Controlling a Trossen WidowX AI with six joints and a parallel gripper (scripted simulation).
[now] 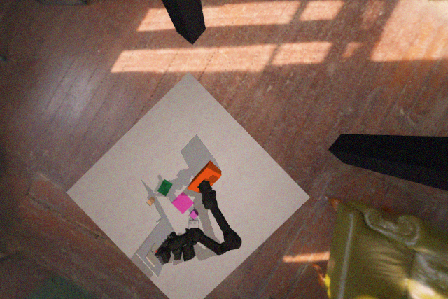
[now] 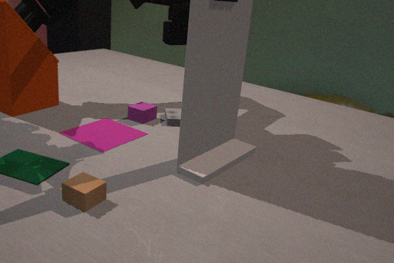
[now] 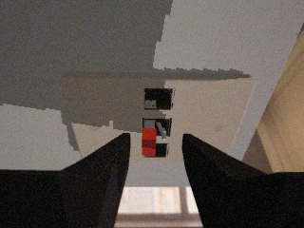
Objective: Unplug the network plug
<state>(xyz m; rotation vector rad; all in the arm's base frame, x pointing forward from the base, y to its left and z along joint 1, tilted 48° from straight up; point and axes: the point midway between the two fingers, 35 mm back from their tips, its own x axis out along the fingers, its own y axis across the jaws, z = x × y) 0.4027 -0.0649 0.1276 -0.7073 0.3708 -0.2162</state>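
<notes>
The network plug is 10 mm ahead of my gripper tip. Also, from my gripper tip: flat magenta square (280 mm below, 180 mm behind, 50 mm to the right); then grey piece (270 mm below, 130 mm to the left, 90 mm behind); then upright grey panel (110 mm below, 30 mm ahead, 10 mm to the right).
</notes>
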